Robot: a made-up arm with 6 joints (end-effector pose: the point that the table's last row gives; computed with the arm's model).
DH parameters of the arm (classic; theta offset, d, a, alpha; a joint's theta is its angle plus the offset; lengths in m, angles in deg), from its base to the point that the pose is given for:
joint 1: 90 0.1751 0.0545 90
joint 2: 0 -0.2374 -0.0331 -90
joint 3: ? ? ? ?
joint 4: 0 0.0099 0.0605 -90
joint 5: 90 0.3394 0.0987 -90
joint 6: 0 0.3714 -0.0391 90
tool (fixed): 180 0.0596 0 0
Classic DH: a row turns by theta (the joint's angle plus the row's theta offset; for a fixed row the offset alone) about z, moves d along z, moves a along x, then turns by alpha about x.
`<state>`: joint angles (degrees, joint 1 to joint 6).
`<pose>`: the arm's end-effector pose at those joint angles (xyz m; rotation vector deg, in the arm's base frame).
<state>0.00 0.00 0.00 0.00 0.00 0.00</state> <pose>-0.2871 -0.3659 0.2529 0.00 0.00 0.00</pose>
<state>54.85 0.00 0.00 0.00 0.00 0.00</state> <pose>0.1339 -0.4454 0.2529 0.00 0.00 54.85</pose>
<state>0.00 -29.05 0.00 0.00 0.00 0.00</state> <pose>-0.2871 -0.2752 0.4472 -29.05 0.00 0.00</pose>
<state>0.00 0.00 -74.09 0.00 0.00 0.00</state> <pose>-0.6235 -0.0370 0.2529 0.00 0.00 -74.09</pose>
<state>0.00 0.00 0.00 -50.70 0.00 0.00</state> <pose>-0.2871 0.0568 0.3472 -50.70 0.00 0.00</pose>
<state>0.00 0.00 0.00 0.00 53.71 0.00</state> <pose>0.0366 -0.2624 0.2529 0.00 0.00 53.71</pose>
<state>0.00 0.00 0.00 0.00 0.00 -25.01</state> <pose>-0.2656 -0.3659 0.2308 0.00 25.01 0.00</pose>
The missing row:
joint 3: 0 -0.3212 -0.0764 90
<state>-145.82 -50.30 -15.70 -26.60 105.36 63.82</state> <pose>-0.1195 -0.1554 0.2048 9.27 9.50 -61.70</pose>
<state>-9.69 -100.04 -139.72 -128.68 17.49 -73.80</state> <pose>-0.1001 -0.1459 0.5876 -54.87 -29.97 138.33</pose>
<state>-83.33 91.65 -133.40 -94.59 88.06 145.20</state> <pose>0.2590 0.3500 -0.2922 54.10 -56.50 -137.00</pose>
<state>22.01 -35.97 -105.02 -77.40 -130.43 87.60</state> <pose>0.2803 -0.2109 -0.3686 103.04 3.59 31.55</pose>
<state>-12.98 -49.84 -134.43 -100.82 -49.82 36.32</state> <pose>0.1974 -0.2457 0.0069 108.18 -55.21 89.40</pose>
